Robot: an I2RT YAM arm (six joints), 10 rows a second.
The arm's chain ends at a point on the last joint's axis. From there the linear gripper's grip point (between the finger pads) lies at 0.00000 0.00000 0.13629 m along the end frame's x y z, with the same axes.
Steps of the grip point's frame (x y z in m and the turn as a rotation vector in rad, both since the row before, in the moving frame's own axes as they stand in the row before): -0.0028 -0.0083 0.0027 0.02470 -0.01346 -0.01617; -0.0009 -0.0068 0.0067 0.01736 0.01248 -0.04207; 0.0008 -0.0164 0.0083 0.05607 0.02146 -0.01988; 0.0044 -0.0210 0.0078 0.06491 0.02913 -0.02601; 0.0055 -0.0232 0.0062 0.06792 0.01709 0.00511; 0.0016 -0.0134 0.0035 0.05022 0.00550 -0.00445; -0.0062 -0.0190 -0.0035 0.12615 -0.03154 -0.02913
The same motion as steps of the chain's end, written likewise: -0.0009 -0.0049 0.0028 0.02470 -0.01346 -0.01617; -0.0026 -0.0044 0.0067 0.01736 0.01248 -0.04207; -0.0020 -0.0087 0.0085 0.05607 0.02146 -0.01988; 0.0005 -0.0121 0.0081 0.06491 0.02913 -0.02601; 0.0031 -0.0140 0.0065 0.06792 0.01709 0.00511; 0.0009 -0.0066 0.0037 0.05022 0.00550 -0.00445; -0.0017 -0.0019 -0.0023 0.12615 -0.03154 -0.02913
